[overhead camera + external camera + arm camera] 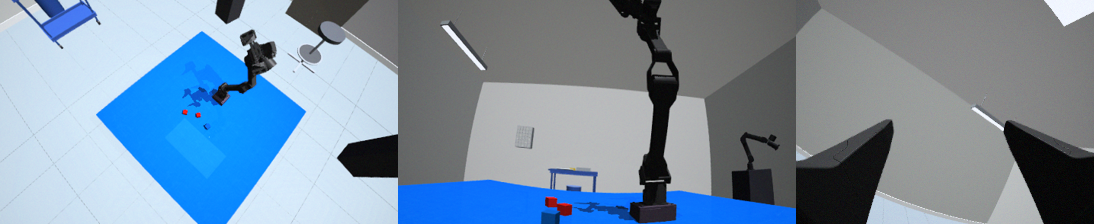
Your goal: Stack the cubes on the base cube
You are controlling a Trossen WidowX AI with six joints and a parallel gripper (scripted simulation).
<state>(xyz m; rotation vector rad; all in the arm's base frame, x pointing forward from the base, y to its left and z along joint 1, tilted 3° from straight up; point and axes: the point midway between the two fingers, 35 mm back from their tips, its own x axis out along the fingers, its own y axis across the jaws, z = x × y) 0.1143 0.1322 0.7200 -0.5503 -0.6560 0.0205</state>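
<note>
My gripper tip is now 77 cm above the blue base cube, 11 cm short of it and 2 cm to the right of it.
</note>
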